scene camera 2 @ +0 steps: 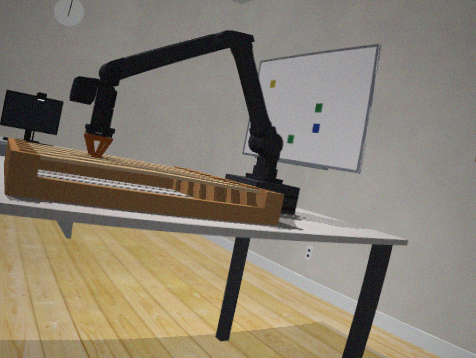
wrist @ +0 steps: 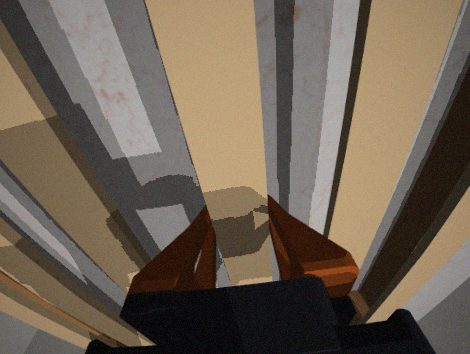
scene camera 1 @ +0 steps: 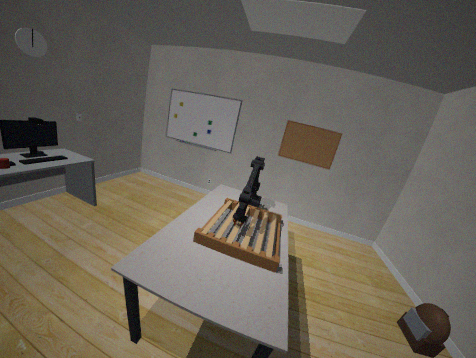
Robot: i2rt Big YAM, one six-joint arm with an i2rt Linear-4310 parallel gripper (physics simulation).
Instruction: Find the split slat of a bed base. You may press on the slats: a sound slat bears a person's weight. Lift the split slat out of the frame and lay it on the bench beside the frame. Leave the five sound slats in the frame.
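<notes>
The wooden bed base frame (scene camera 1: 235,250) (scene camera 2: 225,212) lies on the bench (scene camera 1: 200,280), with several pale slats running across it. My gripper (scene camera 1: 238,223) (scene camera 2: 98,156) (wrist: 238,204) points down at slat height, its orange fingers against both long edges of one slat (wrist: 215,100). It is shut on that slat, which still lies level with the others. A neighbouring slat (wrist: 400,90) runs to the right in the wrist view, and a shaded slat (wrist: 65,200) runs to the left. No crack shows on the visible part of the held slat; its ends are out of the wrist view.
The arm's base stands at the far end of the bench, close behind the frame. The frame's dark side rail (wrist: 430,165) runs beyond the right slat in the wrist view. A desk with a monitor (scene camera 1: 29,134) (scene camera 2: 32,112) stands away to the left.
</notes>
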